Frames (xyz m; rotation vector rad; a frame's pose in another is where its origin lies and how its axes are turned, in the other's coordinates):
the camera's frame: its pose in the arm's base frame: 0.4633 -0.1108 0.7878 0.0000 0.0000 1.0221
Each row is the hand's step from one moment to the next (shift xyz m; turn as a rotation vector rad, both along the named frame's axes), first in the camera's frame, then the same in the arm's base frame.
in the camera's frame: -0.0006 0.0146 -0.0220 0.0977 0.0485 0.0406
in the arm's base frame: -0.0128 0.0071 -0.0220 0.0096 0.1087 0.0406
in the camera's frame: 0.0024 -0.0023 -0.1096 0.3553 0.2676 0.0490
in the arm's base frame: 0.0032 0.0008 -0.1096 -0.0430 0.4427 0.0490
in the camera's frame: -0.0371 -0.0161 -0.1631 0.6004 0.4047 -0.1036
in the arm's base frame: -0.0056 -0.0401 -0.1631 -0.0321 0.7233 -0.1036
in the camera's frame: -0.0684 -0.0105 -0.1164 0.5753 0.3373 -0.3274
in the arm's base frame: -0.0267 -0.0638 -0.1164 0.0123 0.6668 -0.3274
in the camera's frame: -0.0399 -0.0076 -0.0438 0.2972 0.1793 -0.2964
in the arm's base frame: -0.0143 -0.0380 -0.0438 0.0020 0.3471 -0.2964
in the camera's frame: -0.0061 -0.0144 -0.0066 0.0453 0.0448 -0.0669
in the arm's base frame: 0.0091 -0.0127 -0.0066 -0.0146 0.0620 -0.0669
